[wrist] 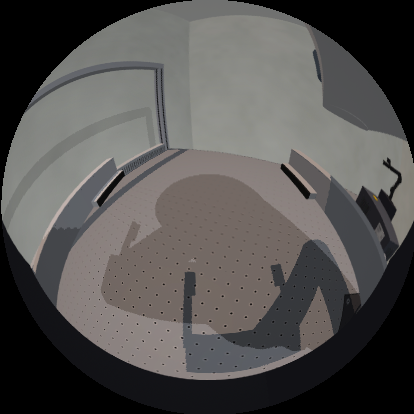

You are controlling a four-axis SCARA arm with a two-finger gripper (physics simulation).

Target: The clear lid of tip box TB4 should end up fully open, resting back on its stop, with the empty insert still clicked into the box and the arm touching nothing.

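Places are measured from the arm's base along level axes (x left, y back, z up), in millimetres.
Where they show: gripper, between the fingertips: (199, 154).
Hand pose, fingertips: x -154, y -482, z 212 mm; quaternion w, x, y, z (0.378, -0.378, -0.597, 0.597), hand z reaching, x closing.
Things, the pixels of their top centre, and the offset from my fingertips. "spot": a spot on its surface instead. Level surfaces: height alone.
- perforated table top, height of its surface: dz -198 mm
- dark device, a spot on its surface: (372, 215) spot: dx -243, dy +517, dz -119 mm
- small dark block, a spot on its surface: (351, 304) spot: dx +36, dy +376, dz -199 mm
My gripper (199, 154) is open wide, with one grey finger at the left and one at the right, each with a black pad on its inner side. No object shows between the fingers. Tip box TB4, its clear lid and its insert do not show in the wrist view, so I cannot tell how the lid or the insert stands.
A perforated table top (135, 340) lies below, with shadows of the arm and gripper across it. A dark device (372, 215) with a bent black arm stands at the far right. A small dark block (351, 304) shows at the lower right. A metal frame (161, 107) is at the left wall.
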